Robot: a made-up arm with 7 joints.
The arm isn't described. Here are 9 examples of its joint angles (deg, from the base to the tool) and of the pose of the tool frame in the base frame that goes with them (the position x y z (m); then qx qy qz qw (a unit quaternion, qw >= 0)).
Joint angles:
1: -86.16 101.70 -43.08 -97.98 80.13 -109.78 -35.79
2: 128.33 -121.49 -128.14 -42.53 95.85 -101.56 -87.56
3: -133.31 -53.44 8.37 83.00 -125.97 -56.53 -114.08
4: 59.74 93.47 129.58 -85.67 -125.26 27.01 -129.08
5: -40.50 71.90 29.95 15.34 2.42 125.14 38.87
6: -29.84 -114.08 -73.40 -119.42 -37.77 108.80 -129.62
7: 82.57 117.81 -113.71 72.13 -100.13 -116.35 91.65
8: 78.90 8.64 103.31 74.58 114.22 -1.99 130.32
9: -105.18 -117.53 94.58 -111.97 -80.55 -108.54 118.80
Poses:
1: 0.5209 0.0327 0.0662 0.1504 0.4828 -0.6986 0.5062
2: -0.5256 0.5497 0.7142 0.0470 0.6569 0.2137 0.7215
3: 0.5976 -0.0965 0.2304 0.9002 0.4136 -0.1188 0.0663
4: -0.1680 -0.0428 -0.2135 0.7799 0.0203 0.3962 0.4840
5: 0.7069 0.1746 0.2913 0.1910 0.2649 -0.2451 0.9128
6: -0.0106 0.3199 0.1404 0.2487 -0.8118 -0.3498 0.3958
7: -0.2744 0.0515 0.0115 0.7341 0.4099 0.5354 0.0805
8: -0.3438 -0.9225 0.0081 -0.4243 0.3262 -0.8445 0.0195
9: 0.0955 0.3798 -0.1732 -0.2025 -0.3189 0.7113 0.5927
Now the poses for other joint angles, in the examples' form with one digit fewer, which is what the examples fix.
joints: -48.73 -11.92 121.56 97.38 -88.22 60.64 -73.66
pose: -0.228 -0.422 -0.095 -0.346 0.628 0.619 0.320
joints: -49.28 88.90 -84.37 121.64 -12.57 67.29 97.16
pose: 0.897 -0.301 -0.069 -0.890 -0.155 -0.334 0.271
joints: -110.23 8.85 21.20 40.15 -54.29 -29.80 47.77
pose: 0.525 0.175 0.275 -0.601 -0.529 -0.190 0.568
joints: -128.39 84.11 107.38 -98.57 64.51 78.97 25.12
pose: 0.392 0.007 0.960 0.643 0.364 -0.335 0.585
